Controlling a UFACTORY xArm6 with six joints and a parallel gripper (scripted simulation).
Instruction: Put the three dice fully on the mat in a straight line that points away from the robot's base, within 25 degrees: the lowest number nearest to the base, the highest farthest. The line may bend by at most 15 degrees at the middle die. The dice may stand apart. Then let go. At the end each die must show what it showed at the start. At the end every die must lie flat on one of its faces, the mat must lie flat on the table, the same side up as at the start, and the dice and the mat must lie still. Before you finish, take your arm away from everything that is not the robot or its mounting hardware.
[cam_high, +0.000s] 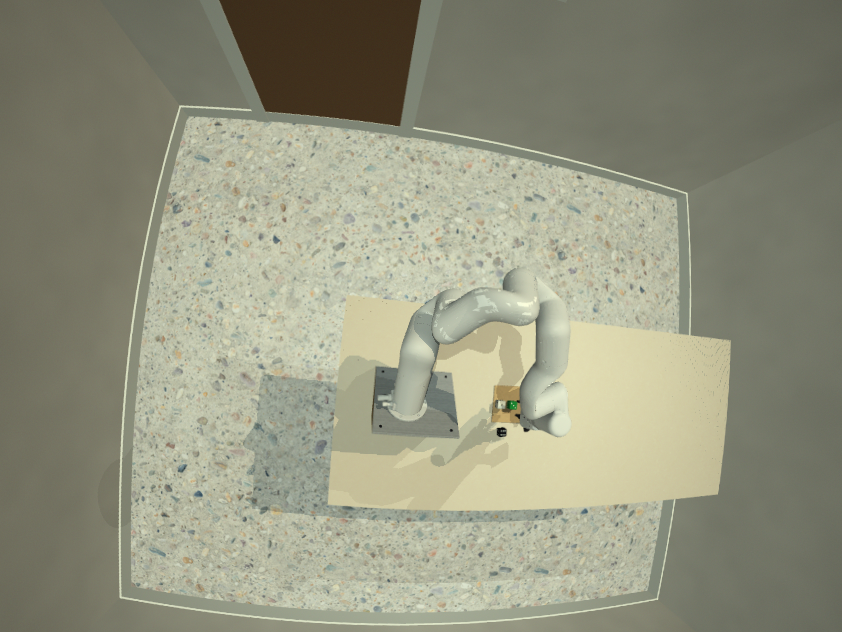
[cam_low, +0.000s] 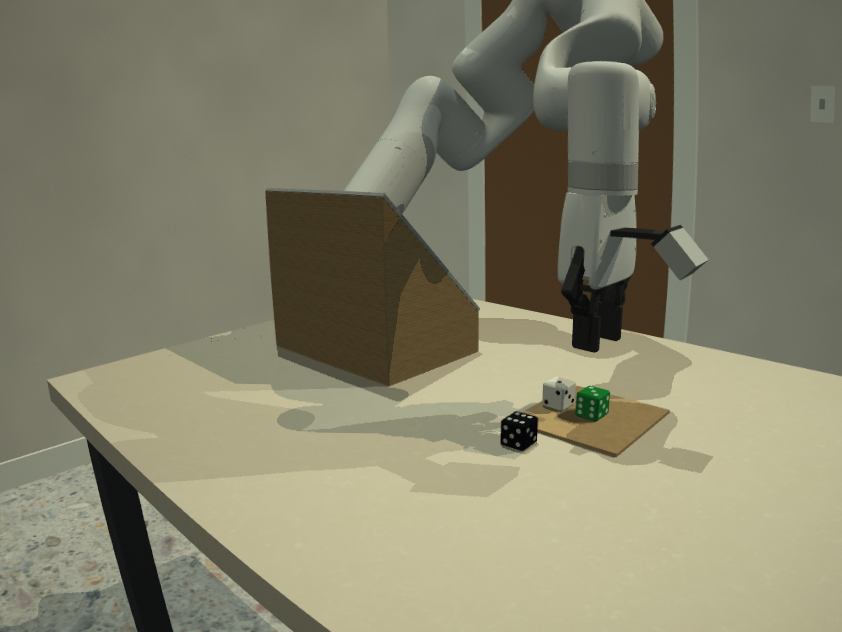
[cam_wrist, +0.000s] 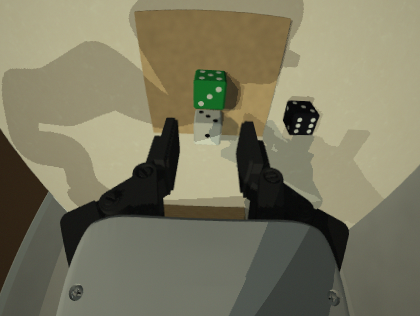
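My hand is 100 mm to the left of the black die, 100 mm above it and 40 mm past it. Also, from my hand: white die: 90 mm below, 50 mm behind, 10 mm to the left; then green die: 90 mm below; then brown mat: 110 mm below.
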